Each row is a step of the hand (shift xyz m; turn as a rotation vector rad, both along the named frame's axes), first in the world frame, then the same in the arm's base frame.
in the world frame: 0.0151 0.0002 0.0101 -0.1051 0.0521 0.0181
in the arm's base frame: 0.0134 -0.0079 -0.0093 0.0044 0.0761 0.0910
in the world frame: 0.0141 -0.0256 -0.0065 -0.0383 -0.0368 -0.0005
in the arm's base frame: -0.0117 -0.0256 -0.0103 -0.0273 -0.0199 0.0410
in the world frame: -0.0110 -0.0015 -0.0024 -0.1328 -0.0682 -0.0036
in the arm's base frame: -0.0061 0.0031 0.0091 -0.0719 -0.0153 0.1300
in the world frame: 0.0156 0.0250 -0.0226 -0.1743 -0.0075 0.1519
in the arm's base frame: -0.0044 0.0240 -0.0280 0.0736 0.0054 0.2192
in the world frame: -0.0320 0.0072 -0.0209 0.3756 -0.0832 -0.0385
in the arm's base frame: -0.0249 0.0235 0.0185 0.0489 -0.1881 -0.3342
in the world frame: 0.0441 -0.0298 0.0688 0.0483 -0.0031 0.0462
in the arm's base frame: 0.0606 -0.0622 -0.0052 0.0533 -0.0330 -0.0234
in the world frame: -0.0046 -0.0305 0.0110 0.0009 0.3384 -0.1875
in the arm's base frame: -0.0044 -0.0290 0.0145 -0.0226 0.3586 -0.1435
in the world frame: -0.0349 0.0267 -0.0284 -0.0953 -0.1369 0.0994
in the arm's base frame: -0.0243 0.0441 0.0142 0.0001 -0.1205 0.1523
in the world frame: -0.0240 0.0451 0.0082 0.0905 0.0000 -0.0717
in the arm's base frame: 0.0181 0.0458 0.0160 -0.0337 -0.0085 -0.1101
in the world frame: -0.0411 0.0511 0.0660 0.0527 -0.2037 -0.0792
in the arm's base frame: 0.0649 0.0393 0.0539 -0.1349 -0.1753 -0.0401
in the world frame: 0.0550 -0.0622 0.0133 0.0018 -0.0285 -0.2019
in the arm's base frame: 0.0030 -0.0779 -0.0315 -0.1845 0.0353 -0.0792
